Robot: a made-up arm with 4 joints.
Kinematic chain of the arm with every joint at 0, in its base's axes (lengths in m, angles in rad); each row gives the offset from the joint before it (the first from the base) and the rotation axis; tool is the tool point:
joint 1: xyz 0 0 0.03 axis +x
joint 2: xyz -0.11 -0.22 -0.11 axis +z
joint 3: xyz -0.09 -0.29 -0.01 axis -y
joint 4: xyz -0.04 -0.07 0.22 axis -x
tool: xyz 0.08 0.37 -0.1
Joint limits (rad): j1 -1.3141..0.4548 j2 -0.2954..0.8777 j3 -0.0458..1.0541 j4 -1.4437..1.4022
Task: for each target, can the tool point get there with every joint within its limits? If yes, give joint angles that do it. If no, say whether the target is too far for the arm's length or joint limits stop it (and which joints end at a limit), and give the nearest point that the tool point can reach.
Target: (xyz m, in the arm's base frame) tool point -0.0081 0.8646 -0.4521
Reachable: no: joint limits stop it (at a limit: joint 1, joint 2) | nearest point -0.2346 0.2094 0.2900 | short by 1.016 m
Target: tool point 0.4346 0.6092 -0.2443
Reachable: no: joint limits stop it (at a limit: joint 1, joint 2, joint 3) | nearest point -0.0278 0.3081 0.4438 | short by 0.882 m
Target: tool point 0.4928 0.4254 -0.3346
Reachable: no: joint limits stop it (at a limit: joint 1, joint 2) | nearest point 0.1560 -0.2456 -0.3028 | short by 0.751 m
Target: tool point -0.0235 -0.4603 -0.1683
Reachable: yes | joints -0.1160 0.4870 0.1930 0.9603
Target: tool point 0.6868 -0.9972 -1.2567
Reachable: no: too far | nearest point 0.1077 -0.3824 -0.4634 | short by 1.159 m
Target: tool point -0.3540 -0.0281 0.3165
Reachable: yes | joints -0.6172 -0.1563 0.5407 -0.6647
